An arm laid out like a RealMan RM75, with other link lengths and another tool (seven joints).
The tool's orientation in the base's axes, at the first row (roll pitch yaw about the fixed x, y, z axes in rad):
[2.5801, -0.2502, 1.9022]
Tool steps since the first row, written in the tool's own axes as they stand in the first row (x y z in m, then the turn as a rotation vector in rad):
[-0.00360, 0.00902, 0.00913, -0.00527, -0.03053, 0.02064]
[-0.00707, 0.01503, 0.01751, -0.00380, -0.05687, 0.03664]
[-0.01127, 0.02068, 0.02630, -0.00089, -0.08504, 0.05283]
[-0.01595, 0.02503, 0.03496, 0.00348, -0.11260, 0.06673]
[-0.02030, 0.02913, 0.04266, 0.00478, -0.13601, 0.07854]
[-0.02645, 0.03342, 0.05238, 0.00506, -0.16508, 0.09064]
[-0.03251, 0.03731, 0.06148, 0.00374, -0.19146, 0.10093]
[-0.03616, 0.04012, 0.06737, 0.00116, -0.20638, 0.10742]
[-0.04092, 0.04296, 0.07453, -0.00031, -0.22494, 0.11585]
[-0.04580, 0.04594, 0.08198, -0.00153, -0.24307, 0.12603]
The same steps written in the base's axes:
[0.01272, 0.00145, -0.00373, -0.01510, -0.00176, -0.03398]
[0.02253, 0.00229, -0.00836, -0.03081, 0.00155, -0.06033]
[0.03244, 0.00256, -0.01369, -0.04844, 0.00599, -0.08742]
[0.04135, 0.00215, -0.01971, -0.06701, 0.01100, -0.11195]
[0.04953, 0.00164, -0.02498, -0.08202, 0.01305, -0.13339]
[0.05932, 0.00026, -0.03227, -0.10135, 0.01341, -0.15824]
[0.06847, -0.00132, -0.03922, -0.11870, 0.01205, -0.18062]
[0.07456, -0.00206, -0.04351, -0.12765, 0.00985, -0.19427]
[0.08157, -0.00333, -0.04909, -0.13917, 0.00883, -0.21113]
[0.08886, -0.00458, -0.05487, -0.14964, 0.00876, -0.22913]

